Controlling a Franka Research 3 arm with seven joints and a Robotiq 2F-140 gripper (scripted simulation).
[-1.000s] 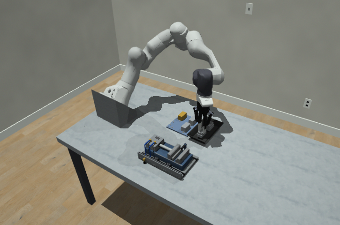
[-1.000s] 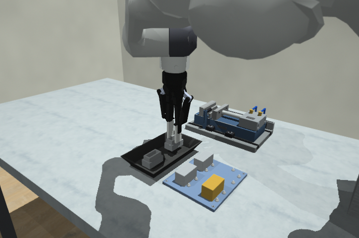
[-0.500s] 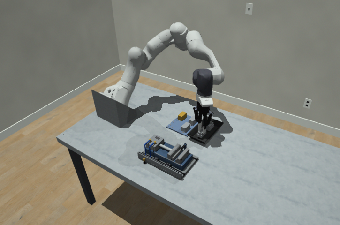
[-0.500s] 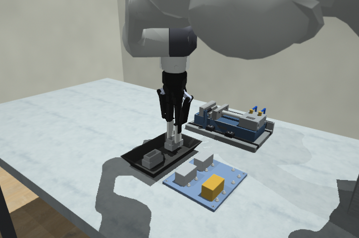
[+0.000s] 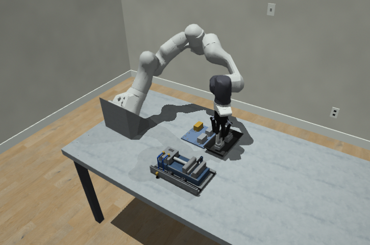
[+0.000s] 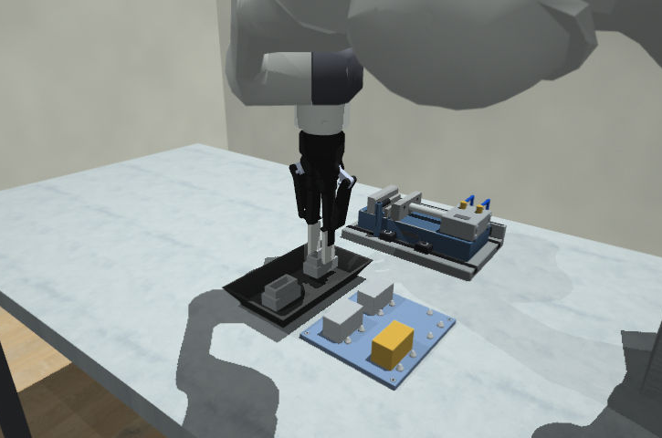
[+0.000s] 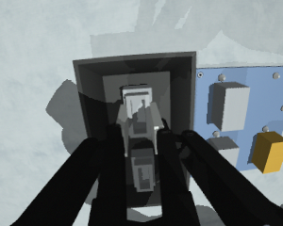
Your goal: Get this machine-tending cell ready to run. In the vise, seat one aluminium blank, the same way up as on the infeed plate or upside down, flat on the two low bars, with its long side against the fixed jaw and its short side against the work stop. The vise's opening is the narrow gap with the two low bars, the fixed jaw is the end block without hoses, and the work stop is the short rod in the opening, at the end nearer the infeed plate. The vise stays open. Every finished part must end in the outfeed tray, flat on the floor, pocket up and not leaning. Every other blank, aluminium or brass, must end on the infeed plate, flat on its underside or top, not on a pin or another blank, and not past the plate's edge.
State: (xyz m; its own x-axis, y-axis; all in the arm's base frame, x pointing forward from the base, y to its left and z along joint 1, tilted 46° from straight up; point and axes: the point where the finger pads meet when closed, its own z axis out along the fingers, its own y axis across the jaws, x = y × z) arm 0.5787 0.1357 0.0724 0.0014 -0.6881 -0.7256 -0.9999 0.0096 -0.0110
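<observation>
The brass blank is 210 mm behind my hand, 100 mm to the left of it and 60 mm below it. The rest, counted from my hand: fixed jaw: 260 mm to the right, 40 mm ahead.
</observation>
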